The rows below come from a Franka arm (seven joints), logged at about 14 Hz.
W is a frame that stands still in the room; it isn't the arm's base.
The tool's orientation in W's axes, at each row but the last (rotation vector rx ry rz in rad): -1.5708 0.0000 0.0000; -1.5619 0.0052 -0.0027; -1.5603 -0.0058 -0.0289; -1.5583 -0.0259 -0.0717; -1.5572 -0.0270 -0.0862; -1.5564 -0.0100 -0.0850; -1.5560 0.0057 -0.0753; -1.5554 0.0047 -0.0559; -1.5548 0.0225 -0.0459; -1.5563 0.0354 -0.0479; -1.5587 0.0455 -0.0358; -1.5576 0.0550 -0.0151
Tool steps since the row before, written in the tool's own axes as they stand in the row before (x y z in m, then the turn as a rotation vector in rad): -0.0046 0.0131 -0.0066 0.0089 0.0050 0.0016; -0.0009 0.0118 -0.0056 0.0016 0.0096 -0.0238; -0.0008 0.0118 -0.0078 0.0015 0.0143 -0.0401; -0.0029 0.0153 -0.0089 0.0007 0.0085 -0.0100; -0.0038 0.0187 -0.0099 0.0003 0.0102 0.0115; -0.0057 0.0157 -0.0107 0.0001 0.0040 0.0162; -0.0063 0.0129 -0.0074 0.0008 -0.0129 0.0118; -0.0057 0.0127 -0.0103 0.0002 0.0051 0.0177; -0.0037 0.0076 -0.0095 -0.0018 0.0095 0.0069; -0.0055 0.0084 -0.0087 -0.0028 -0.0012 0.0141; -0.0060 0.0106 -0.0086 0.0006 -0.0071 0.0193; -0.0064 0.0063 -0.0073 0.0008 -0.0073 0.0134
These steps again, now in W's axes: -0.0046 -0.0066 -0.0131 0.0089 0.0016 -0.0050; -0.0009 -0.0055 -0.0118 0.0015 -0.0237 -0.0098; -0.0007 -0.0077 -0.0119 0.0012 -0.0400 -0.0147; -0.0022 -0.0086 -0.0156 0.0009 -0.0099 -0.0086; -0.0028 -0.0095 -0.0191 0.0015 0.0116 -0.0100; -0.0052 -0.0102 -0.0162 0.0011 0.0162 -0.0037; -0.0061 -0.0069 -0.0133 0.0008 0.0116 0.0131; -0.0057 -0.0099 -0.0130 0.0010 0.0178 -0.0048; -0.0040 -0.0092 -0.0078 -0.0014 0.0071 -0.0094; -0.0059 -0.0083 -0.0086 -0.0021 0.0142 0.0014; -0.0065 -0.0082 -0.0107 0.0016 0.0192 0.0073; -0.0069 -0.0069 -0.0062 0.0016 0.0133 0.0074
